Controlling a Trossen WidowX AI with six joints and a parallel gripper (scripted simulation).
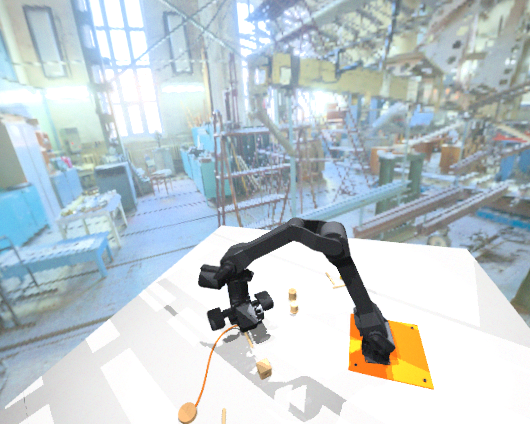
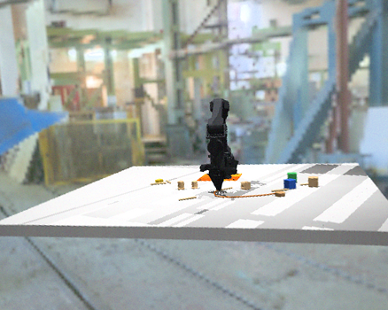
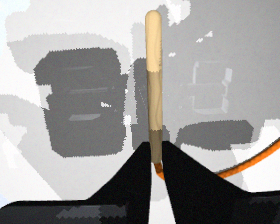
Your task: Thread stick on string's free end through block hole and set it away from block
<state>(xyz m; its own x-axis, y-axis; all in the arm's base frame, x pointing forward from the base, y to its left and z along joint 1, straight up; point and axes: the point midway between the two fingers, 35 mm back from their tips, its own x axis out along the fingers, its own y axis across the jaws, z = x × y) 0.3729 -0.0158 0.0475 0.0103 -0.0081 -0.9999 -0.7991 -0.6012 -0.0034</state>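
Right now the blue cube is 290 mm to the left of my gripper tip and 80 mm behind it. Round my gripper tip: green cube (320 mm to the left, 220 mm behind, 10 mm above); then round wooden button (240 mm to the left, 60 mm ahead, 10 mm below); then thin wooden stick (10 mm to the left, 10 mm behind).
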